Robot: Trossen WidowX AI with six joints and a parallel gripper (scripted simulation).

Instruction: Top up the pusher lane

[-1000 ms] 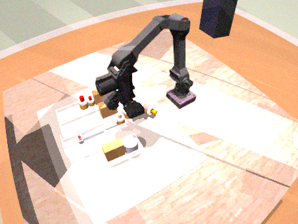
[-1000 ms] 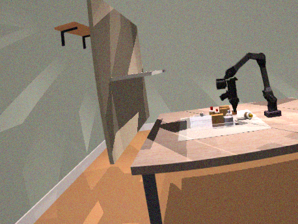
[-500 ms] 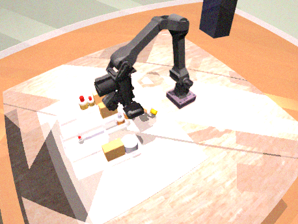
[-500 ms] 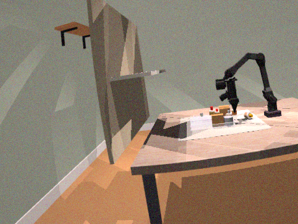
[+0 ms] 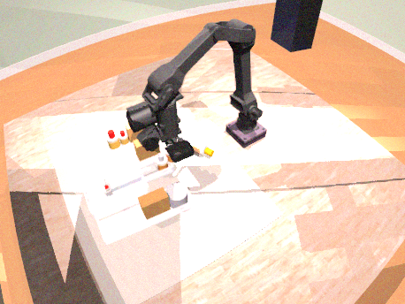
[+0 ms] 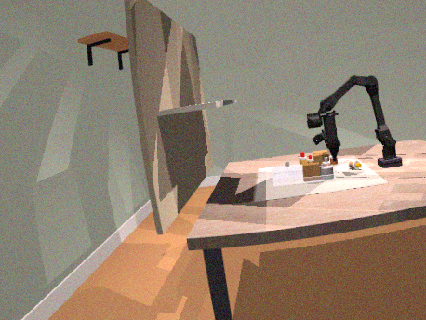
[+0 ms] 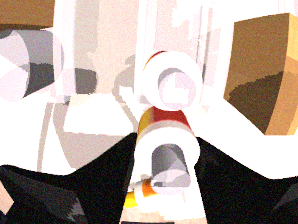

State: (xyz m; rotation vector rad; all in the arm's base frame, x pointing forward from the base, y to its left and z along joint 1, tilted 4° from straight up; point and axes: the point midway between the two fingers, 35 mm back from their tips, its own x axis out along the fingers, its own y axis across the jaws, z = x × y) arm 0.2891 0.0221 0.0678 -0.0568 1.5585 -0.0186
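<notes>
My gripper tip is 40 mm short of the grey cylinder, 130 mm to the right of it and 30 mm above it. Round my gripper tip: pusher lane: 180 mm ahead, 30 mm to the left, 40 mm below; then red mark: 220 mm ahead, 40 mm to the left, 20 mm above.
</notes>
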